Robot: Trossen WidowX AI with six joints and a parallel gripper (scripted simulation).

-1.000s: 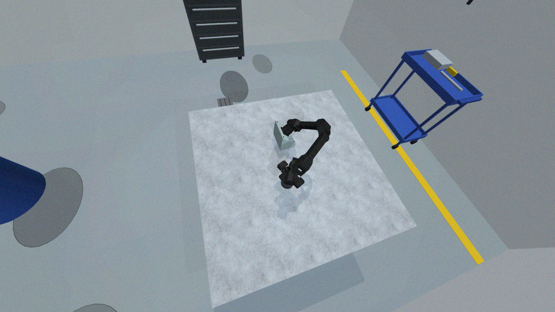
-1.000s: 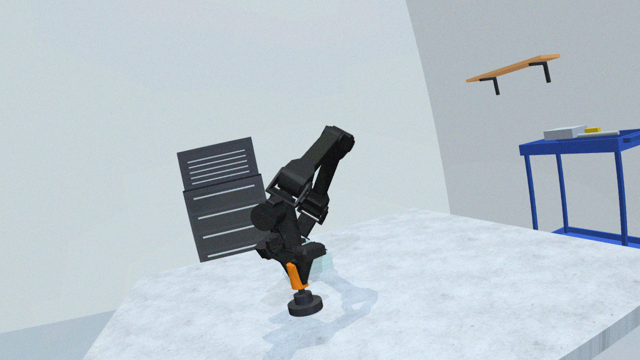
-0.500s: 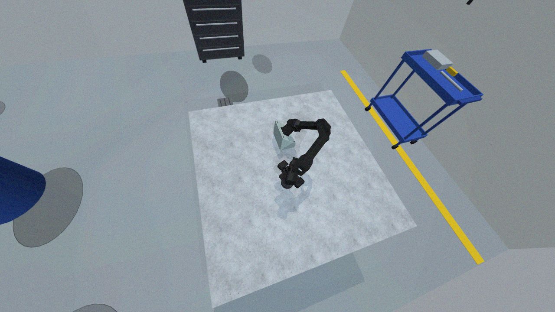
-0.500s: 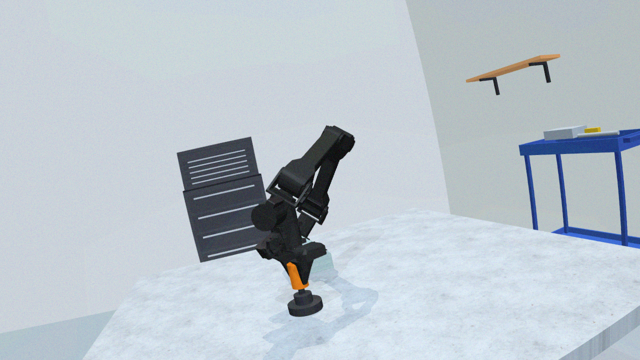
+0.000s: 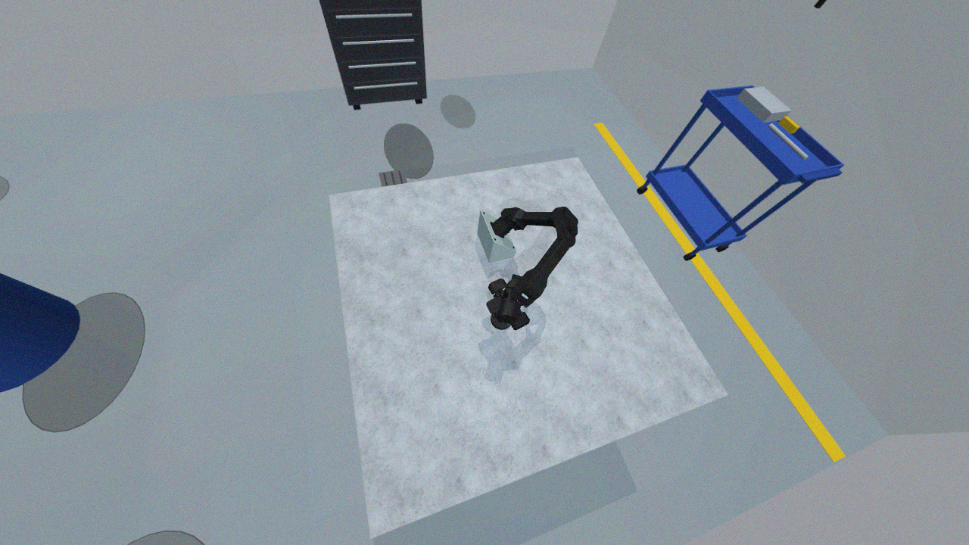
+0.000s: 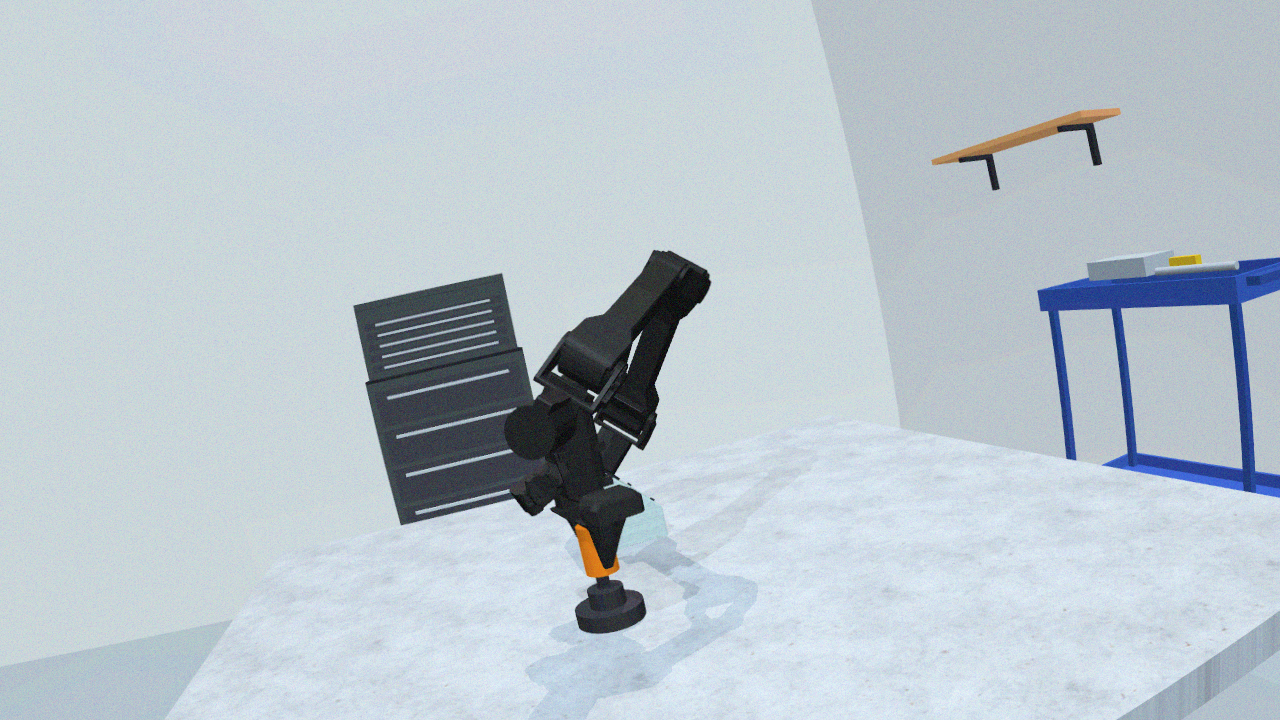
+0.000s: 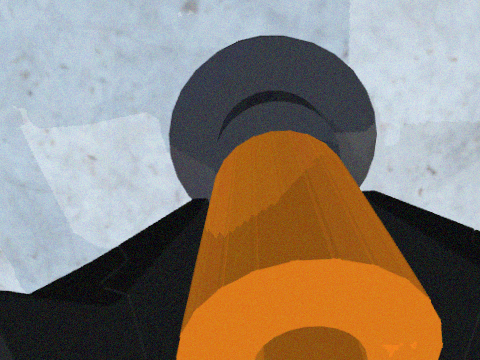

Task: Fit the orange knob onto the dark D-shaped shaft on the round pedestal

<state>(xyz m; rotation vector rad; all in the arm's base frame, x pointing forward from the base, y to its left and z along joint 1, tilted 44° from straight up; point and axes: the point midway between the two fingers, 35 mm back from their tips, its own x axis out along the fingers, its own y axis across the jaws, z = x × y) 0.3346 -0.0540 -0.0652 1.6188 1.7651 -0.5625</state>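
My gripper tip is 2 cm below the orange knob. Also, from my gripper tip: dark round pedestal 4 cm below.
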